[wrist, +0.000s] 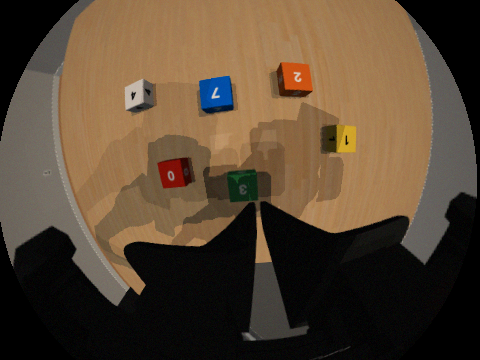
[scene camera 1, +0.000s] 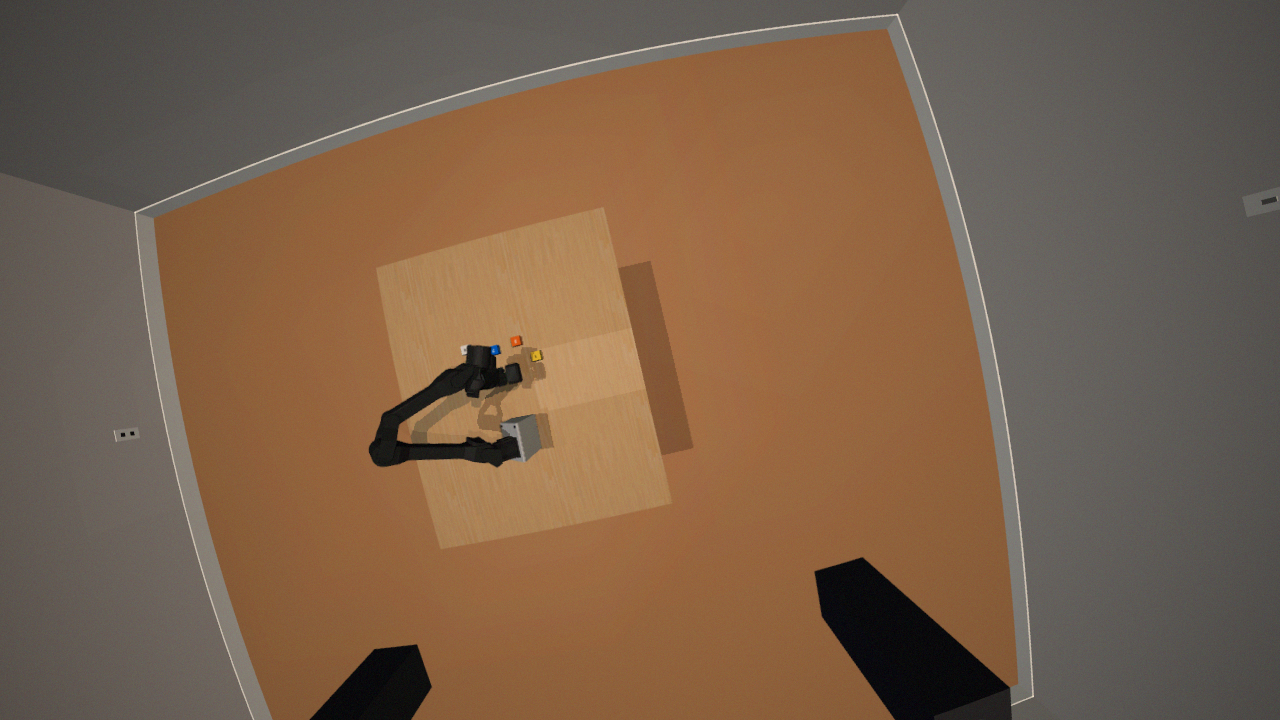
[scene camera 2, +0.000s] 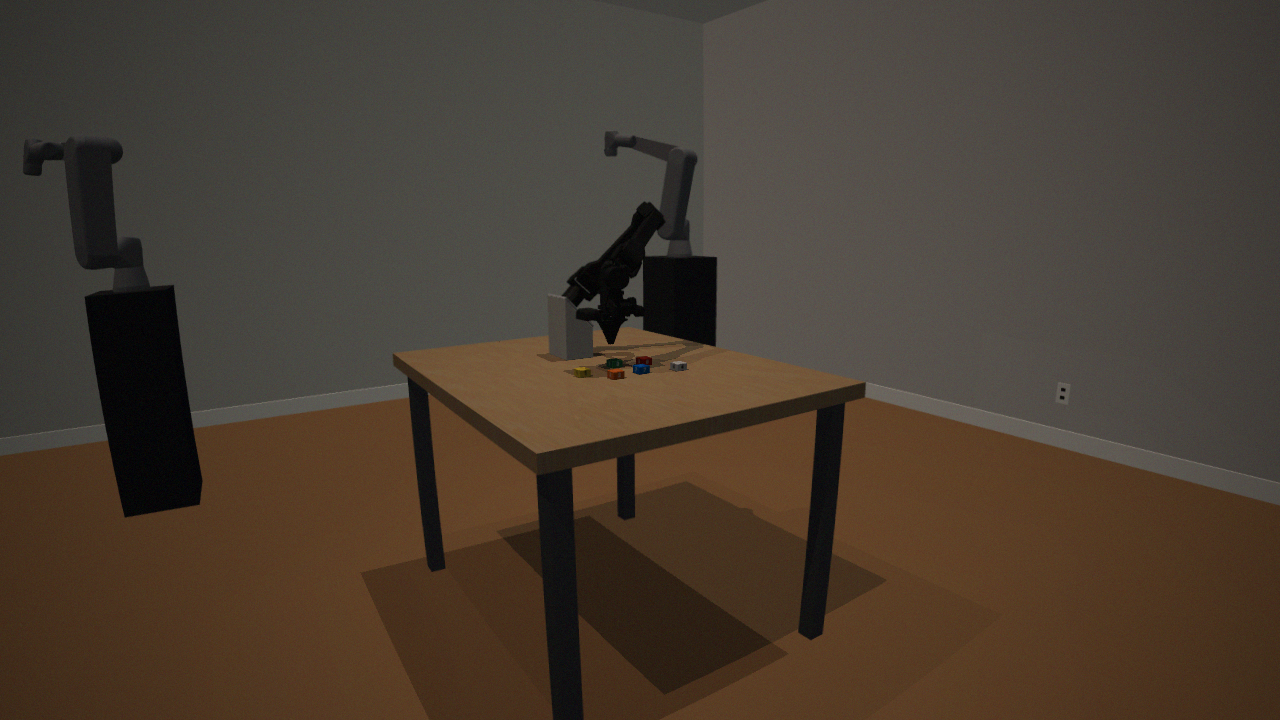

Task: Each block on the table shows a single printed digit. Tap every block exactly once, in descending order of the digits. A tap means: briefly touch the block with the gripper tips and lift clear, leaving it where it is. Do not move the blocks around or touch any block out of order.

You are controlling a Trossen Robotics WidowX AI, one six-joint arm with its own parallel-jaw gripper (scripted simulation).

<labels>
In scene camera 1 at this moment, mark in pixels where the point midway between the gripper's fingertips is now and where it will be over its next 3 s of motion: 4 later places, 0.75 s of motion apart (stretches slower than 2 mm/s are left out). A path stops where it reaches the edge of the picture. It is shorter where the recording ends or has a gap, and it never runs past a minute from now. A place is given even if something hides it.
My gripper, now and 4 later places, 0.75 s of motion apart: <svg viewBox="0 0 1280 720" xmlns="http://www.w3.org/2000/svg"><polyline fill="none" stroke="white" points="502,377 507,377 500,379 504,346 515,342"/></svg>
</labels>
